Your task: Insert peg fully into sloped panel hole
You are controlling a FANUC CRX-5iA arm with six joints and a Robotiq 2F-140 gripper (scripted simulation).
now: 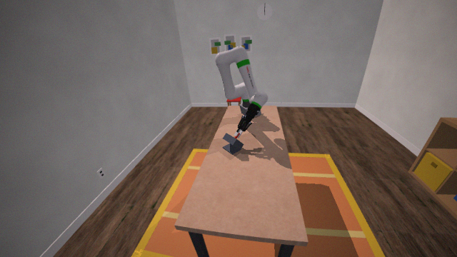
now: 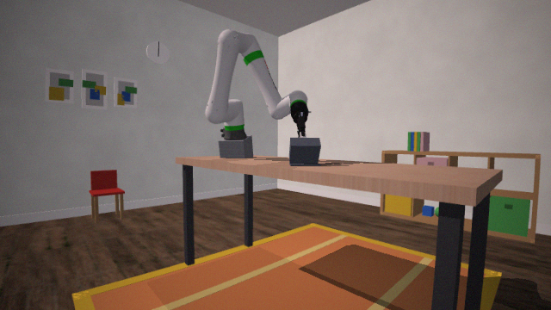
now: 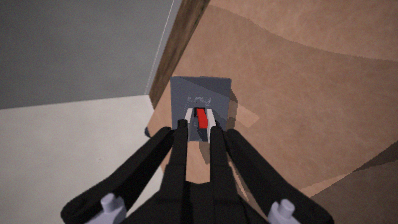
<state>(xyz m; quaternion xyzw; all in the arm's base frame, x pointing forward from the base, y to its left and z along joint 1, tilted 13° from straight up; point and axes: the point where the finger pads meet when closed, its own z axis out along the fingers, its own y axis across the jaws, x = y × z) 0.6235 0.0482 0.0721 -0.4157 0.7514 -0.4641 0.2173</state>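
Right now my hand is 20 mm short of the red peg, 10 mm to the left of it and 30 mm above it.
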